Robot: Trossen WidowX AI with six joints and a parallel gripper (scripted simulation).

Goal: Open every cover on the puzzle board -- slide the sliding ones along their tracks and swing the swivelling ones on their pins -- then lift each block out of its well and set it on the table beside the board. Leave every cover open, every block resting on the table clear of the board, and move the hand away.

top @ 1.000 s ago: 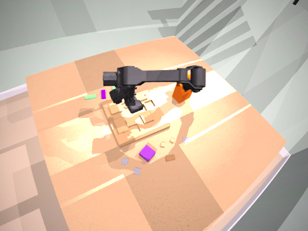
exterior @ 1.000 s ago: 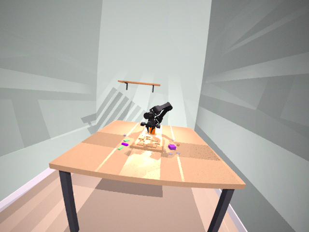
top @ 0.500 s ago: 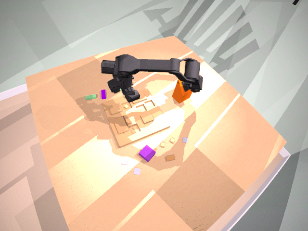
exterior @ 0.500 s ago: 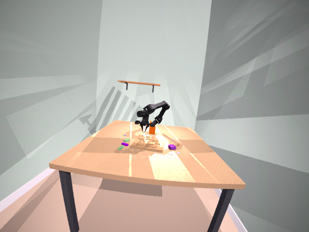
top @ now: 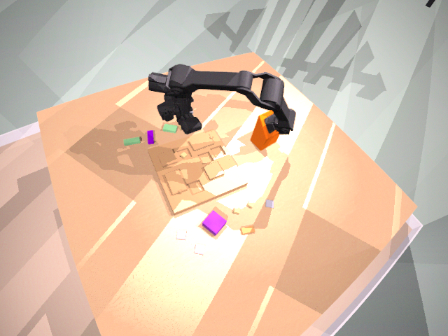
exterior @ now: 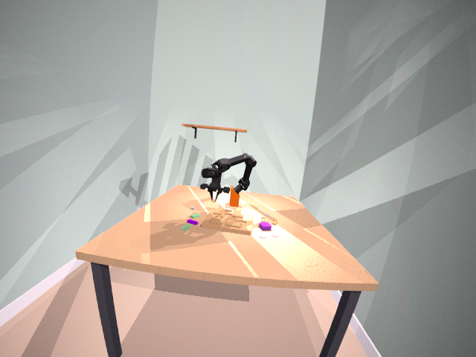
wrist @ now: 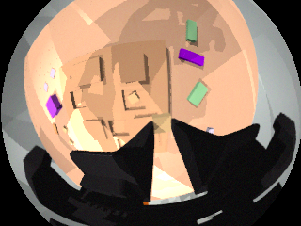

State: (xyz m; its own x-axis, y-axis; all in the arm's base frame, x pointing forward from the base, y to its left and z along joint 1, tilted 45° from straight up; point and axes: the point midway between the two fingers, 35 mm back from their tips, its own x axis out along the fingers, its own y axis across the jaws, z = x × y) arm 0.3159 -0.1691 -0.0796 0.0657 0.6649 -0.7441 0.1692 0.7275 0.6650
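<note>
Now: gripper tip 11 cm above the tan puzzle board, 10 cm to the right of it and 2 cm short of it. The rest, counted from my gripper tip: orange block: 42 cm to the left, 12 cm below, 3 cm ahead; then purple block: 12 cm to the right, 12 cm below, 8 cm ahead; then mint-green block: 15 cm to the right, 15 cm ahead, 12 cm below.
</note>
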